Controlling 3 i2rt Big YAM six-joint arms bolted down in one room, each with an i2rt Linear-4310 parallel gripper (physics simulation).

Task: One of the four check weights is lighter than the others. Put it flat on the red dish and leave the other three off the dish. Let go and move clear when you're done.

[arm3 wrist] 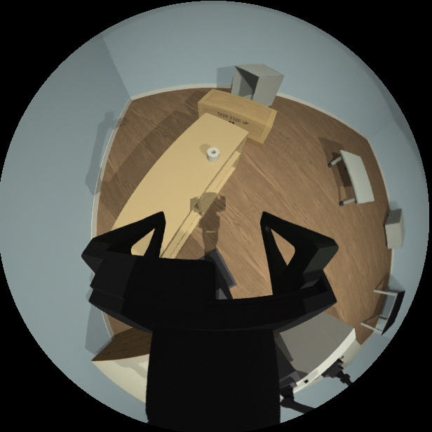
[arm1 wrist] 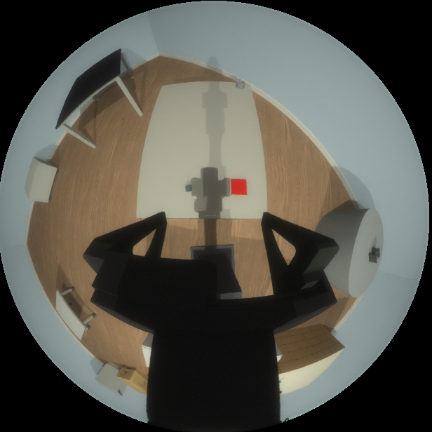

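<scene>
The red dish (arm1 wrist: 239, 187) shows as a red square on the pale table (arm1 wrist: 155, 150) in the arm1 wrist view. A small dark grey block (arm1 wrist: 188, 188) stands to its left, across the arm's shadow; I cannot tell if it is a check weight. Small dark things (arm1 wrist: 374, 255) sit on the grey round stand at the right, too small to identify. Four separate check weights cannot be made out. My arm1 gripper (arm1 wrist: 215, 216) is open and empty, high above the pale table's near edge. My arm3 gripper (arm3 wrist: 212, 216) is open and empty, high above the wooden bench's edge. Arm2's gripper does not show.
A grey round stand (arm1 wrist: 345, 250) is at the right in the arm1 wrist view. A small grey cylinder (arm1 wrist: 240, 84) is at the pale table's far edge. In the arm3 wrist view, a white ring-shaped roll (arm3 wrist: 213, 157) stands on the wooden bench (arm3 wrist: 170, 175), near a wooden crate (arm3 wrist: 250, 112).
</scene>
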